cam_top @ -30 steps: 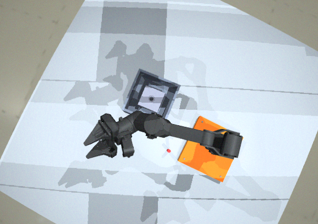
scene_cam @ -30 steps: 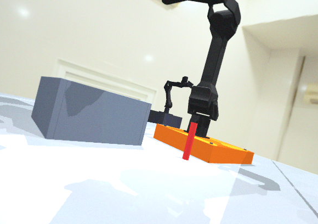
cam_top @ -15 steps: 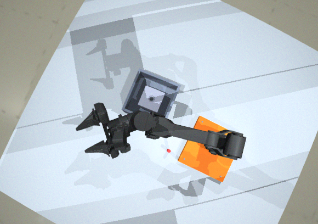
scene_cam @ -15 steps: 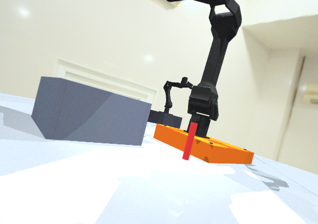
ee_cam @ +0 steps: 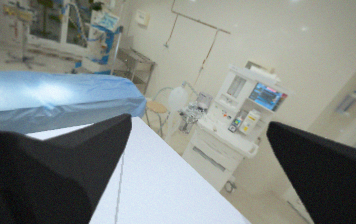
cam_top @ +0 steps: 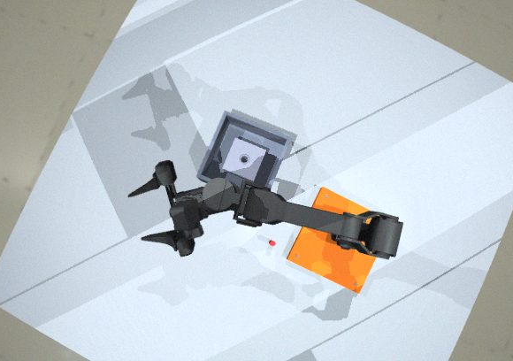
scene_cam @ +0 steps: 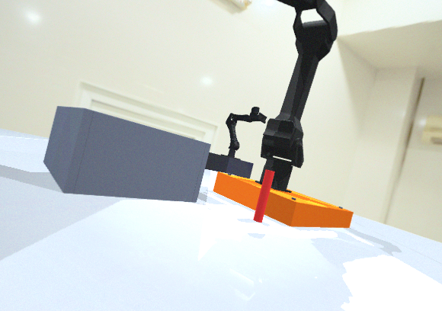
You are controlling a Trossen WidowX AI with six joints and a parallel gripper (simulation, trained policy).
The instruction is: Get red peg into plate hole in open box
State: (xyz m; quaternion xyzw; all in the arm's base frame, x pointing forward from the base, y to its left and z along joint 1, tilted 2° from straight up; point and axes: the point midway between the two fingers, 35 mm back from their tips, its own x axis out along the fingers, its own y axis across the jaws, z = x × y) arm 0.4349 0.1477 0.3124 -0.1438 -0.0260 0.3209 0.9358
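Right now the red peg is 320 mm below my gripper tip, 290 mm behind it and 70 mm to the right of it. The rest, counted from my gripper tip: grey box 330 mm below, 240 mm to the right, 130 mm behind.
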